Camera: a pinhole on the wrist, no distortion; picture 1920 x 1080 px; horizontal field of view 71.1 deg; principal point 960.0 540.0 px. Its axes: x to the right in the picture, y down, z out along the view. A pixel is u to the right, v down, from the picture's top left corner.
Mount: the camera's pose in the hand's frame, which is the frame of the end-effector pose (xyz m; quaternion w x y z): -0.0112 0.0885 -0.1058 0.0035 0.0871 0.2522 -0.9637
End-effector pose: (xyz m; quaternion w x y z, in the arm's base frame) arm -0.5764 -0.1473 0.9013 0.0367 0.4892 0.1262 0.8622
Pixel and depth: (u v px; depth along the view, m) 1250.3 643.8 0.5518
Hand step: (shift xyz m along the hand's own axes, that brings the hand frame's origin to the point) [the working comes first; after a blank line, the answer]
In the camera's frame: 0.1192 0.0426 0.5518

-0.2181 -0.2129 0.3265
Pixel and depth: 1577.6 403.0 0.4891
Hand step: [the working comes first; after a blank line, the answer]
In the camera's frame: 0.2249 -0.0499 0.4891

-0.3164 -0.0977 0.2997
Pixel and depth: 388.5 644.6 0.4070
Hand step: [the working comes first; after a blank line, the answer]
In the camera's frame: -0.1731 0.0317 0.4070

0.0933 -0.1437 0.2572
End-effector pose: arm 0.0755 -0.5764 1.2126 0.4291 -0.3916 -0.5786 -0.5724
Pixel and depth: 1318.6 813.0 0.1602
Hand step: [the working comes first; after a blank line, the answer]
In the camera's frame: 0.0428 0.0326 0.1602

-0.0783 -0.0163 0.0085
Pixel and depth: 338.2 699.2 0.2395
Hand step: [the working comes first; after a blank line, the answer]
In the camera's frame: -0.1109 0.0284 0.2395

0.0596 -0.0570 0.1046
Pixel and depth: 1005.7 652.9 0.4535
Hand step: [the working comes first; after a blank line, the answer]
In the camera's frame: 0.0154 0.0381 0.4535

-0.0998 -0.1649 0.2620
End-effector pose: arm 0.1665 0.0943 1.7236 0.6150 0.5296 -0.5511 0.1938
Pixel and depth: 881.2 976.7 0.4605
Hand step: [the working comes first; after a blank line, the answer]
In the camera's frame: -0.0270 0.1497 0.4605

-0.0535 -0.2673 0.2210
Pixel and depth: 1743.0 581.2 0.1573
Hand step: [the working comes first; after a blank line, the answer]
In the camera's frame: 0.0917 0.0048 0.1573

-0.1274 0.0111 0.0112
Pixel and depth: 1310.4 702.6 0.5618
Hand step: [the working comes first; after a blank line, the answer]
In the camera's frame: 0.1465 0.0680 0.5618

-0.2454 -0.2388 0.3181
